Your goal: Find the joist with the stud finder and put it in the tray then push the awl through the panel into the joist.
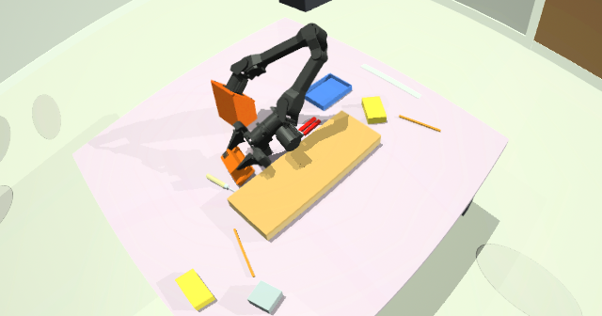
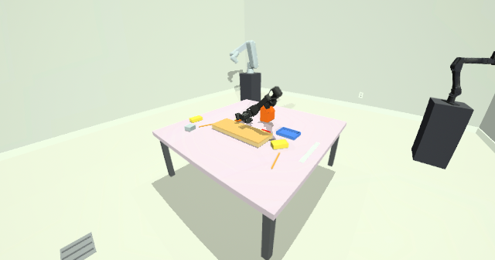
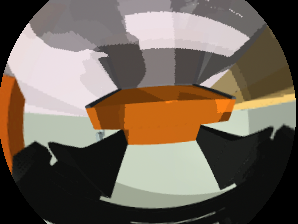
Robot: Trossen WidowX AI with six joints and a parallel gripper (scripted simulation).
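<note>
Now: the orange stud finder 1 cm behind my gripper tip and 1 cm below it. Round my gripper tip: blue tray 4 cm behind, 49 cm to the left, 5 cm below; then grey block 41 cm ahead, 23 cm to the right, 4 cm below; then awl 2 cm ahead, 6 cm to the right, 5 cm below.
</note>
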